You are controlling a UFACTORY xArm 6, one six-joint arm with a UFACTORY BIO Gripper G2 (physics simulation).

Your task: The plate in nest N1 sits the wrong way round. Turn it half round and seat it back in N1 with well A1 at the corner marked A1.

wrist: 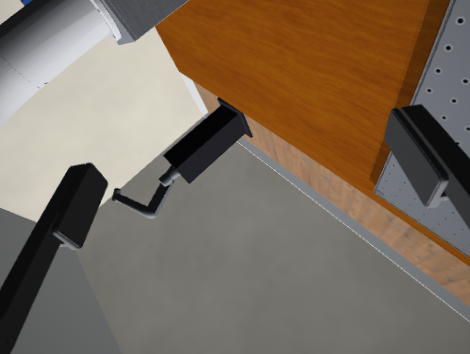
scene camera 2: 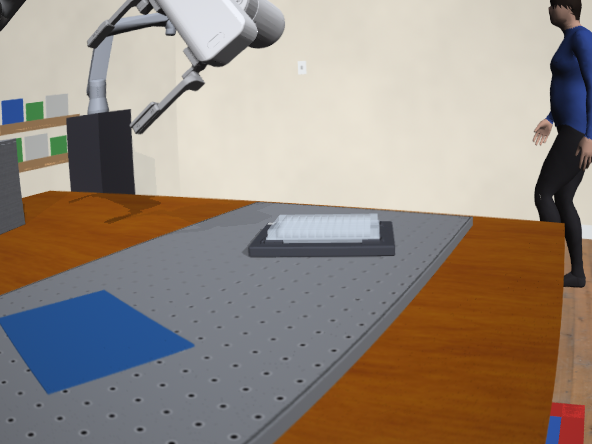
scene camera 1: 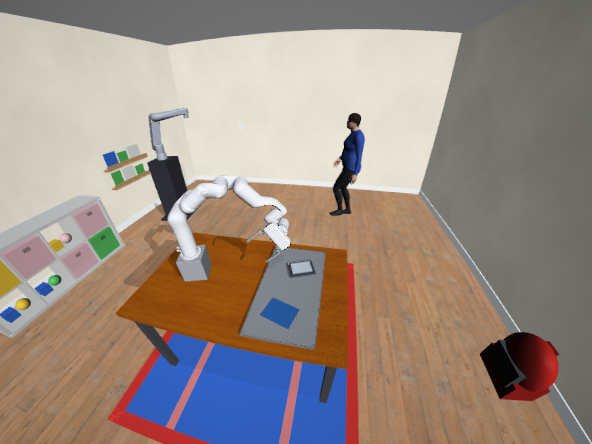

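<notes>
The clear, whitish well plate (scene camera 1: 301, 268) (scene camera 2: 325, 227) sits in the dark nest (scene camera 1: 302, 275) (scene camera 2: 320, 250) at the back of the grey perforated board (scene camera 1: 295, 292) (scene camera 2: 240, 300). It looks level in scene camera 2. Well A1 and the corner mark are too small to make out. My gripper (scene camera 1: 258, 251) (scene camera 2: 113, 88) (wrist: 250, 182) is open with nothing between its fingers. It is tilted, in the air above and to the left of the nest in the scene views. The plate and nest do not show in the wrist view.
A blue square (scene camera 1: 280, 312) (scene camera 2: 95, 340) lies on the board's front part. The wooden table (scene camera 1: 230, 290) (scene camera 2: 450, 325) carries the arm's grey base block (scene camera 1: 194, 267). A person (scene camera 1: 353, 155) (scene camera 2: 575, 90) stands beyond the table. A second arm on a black pedestal (scene camera 1: 168, 180) (scene camera 2: 100, 150) (wrist: 210, 140) stands behind.
</notes>
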